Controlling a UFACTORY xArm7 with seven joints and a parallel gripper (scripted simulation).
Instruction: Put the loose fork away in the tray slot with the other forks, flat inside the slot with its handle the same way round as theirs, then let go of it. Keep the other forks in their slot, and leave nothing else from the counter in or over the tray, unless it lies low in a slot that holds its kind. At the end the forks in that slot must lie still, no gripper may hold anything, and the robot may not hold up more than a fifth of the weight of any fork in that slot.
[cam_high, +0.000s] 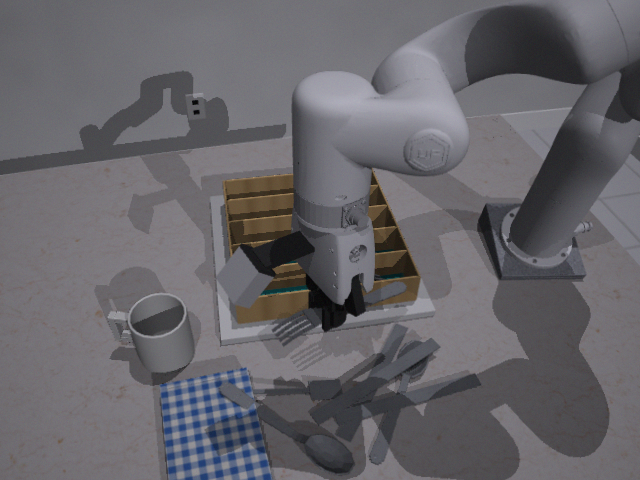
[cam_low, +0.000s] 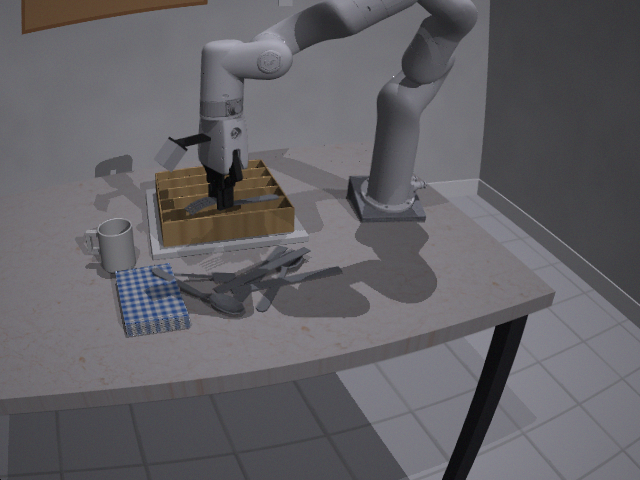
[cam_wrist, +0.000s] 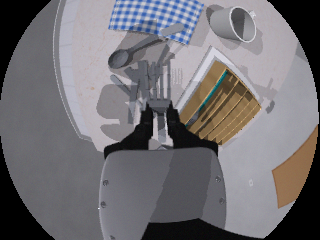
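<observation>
Now: the tray 4 cm behind my hand, 26 cm to the right of it and 11 cm below it. Round my hand: mug (21 cm ahead, 10 cm to the right, 13 cm below).
</observation>
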